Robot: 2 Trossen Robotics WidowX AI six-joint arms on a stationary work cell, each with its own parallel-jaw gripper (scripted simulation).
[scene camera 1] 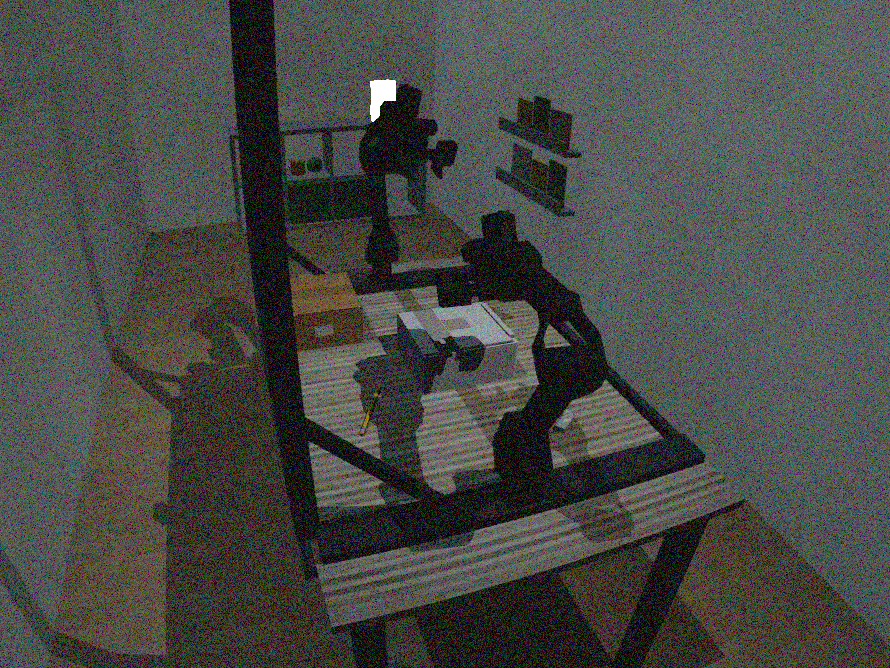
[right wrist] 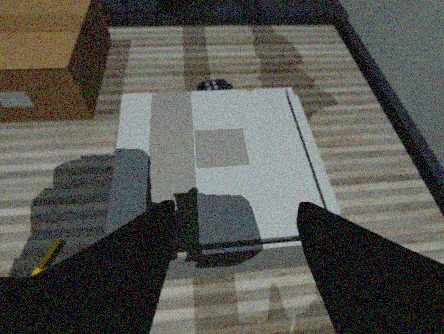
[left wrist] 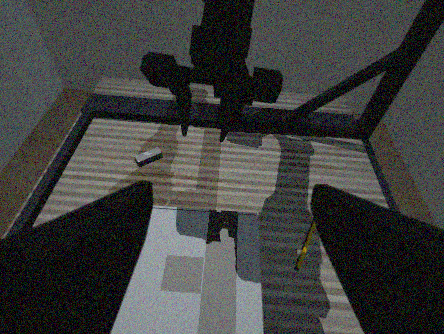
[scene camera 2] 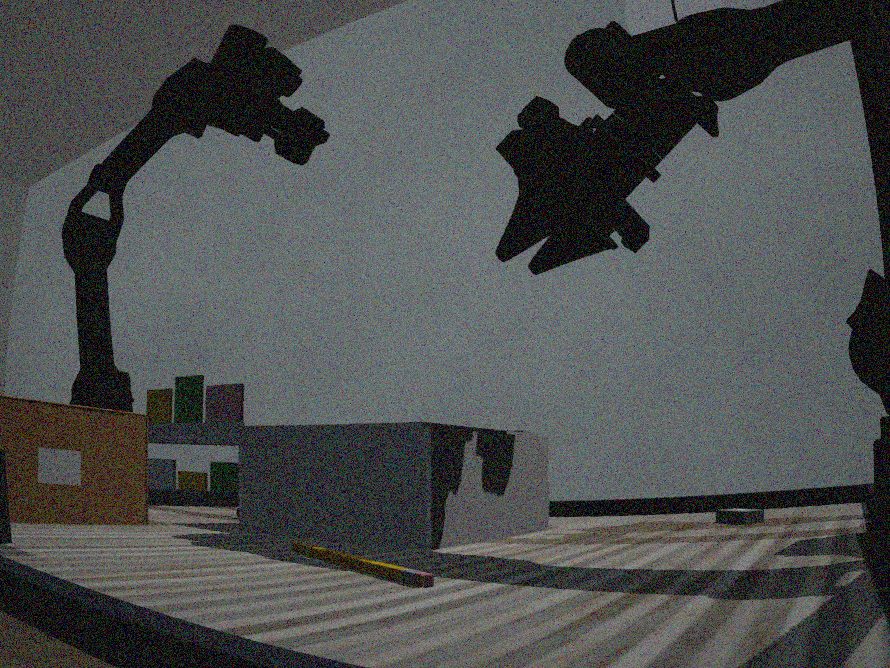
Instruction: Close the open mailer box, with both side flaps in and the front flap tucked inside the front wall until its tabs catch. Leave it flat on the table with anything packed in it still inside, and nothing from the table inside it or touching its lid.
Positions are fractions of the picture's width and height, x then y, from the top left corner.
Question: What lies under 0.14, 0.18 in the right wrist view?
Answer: An orange-brown box.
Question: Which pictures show my left gripper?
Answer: Scene camera 1, the left wrist view and scene camera 2 only.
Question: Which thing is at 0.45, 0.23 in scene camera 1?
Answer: My left gripper.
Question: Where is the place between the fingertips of my right gripper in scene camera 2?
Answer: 0.58, 0.40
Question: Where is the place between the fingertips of my right gripper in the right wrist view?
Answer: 0.53, 0.63
